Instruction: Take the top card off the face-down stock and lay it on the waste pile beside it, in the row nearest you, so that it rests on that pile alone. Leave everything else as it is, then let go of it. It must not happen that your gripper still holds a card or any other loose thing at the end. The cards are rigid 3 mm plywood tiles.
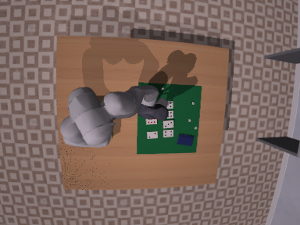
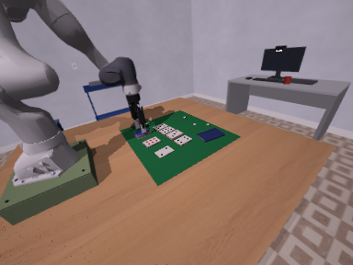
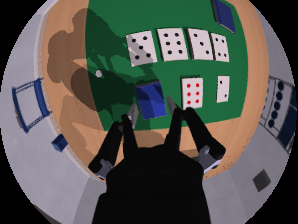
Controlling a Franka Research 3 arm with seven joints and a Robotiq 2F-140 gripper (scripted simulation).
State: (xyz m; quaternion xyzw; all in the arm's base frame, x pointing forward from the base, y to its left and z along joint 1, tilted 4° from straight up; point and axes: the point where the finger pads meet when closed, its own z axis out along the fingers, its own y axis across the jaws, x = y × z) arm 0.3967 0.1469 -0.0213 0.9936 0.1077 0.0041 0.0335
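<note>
My hand is 4 cm above the blue-backed card. Also, from my hand: green mat: 18 cm ahead, 10 cm to the right, 8 cm below.
</note>
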